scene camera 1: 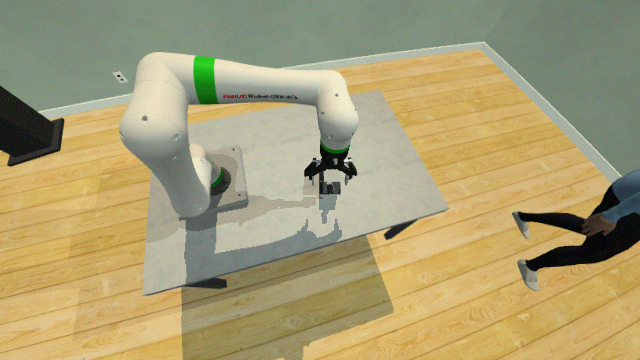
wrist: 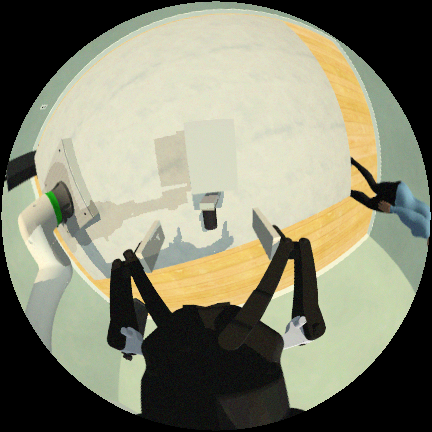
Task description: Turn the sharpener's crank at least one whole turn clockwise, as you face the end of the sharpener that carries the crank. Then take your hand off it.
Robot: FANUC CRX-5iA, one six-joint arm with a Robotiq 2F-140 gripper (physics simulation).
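Observation:
The sharpener stands on the table, partly hidden by my gripper in the scene view. In the wrist view its body shows as a pale grey block. The crank's dark grip shows at the near end of the block, below a small light grey part. My gripper points down over the sharpener and is wide open. In the wrist view the grip appears between the two finger pads, with a gap on each side. Nothing is held. How far the fingertips are above the grip is hard to tell.
The grey table carries the arm's base plate left of the sharpener. A person stands beyond the table's right side. A black pedestal stands on the floor at the left.

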